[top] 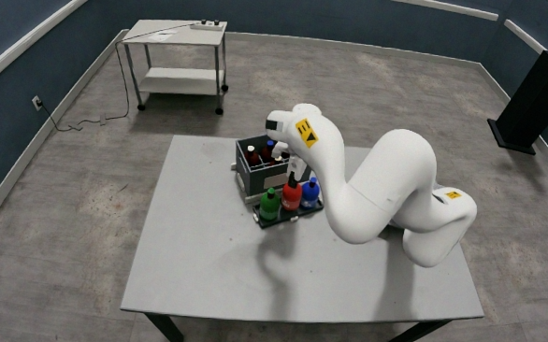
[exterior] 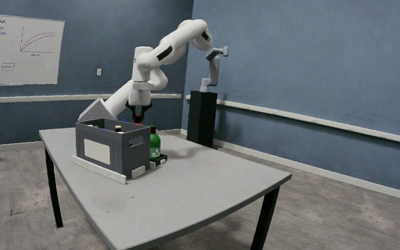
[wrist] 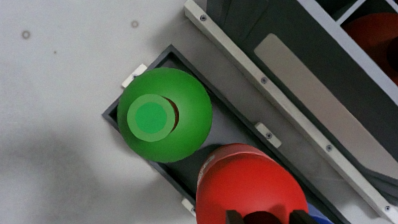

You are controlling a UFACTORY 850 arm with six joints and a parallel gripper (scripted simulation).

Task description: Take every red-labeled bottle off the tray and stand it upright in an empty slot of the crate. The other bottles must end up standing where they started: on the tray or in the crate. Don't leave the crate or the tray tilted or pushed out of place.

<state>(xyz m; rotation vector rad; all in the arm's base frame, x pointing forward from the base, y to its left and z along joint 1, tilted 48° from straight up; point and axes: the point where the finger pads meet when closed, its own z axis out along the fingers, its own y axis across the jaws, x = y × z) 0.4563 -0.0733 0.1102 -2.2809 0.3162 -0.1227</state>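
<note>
My hand is 70 mm above the red-labeled bottle. The rest, counted from my hand: green bottle: 70 mm ahead, 50 mm to the left, 100 mm below; then black tray: 180 mm below; then blue bottle: 70 mm behind, 50 mm to the right, 100 mm below.
</note>
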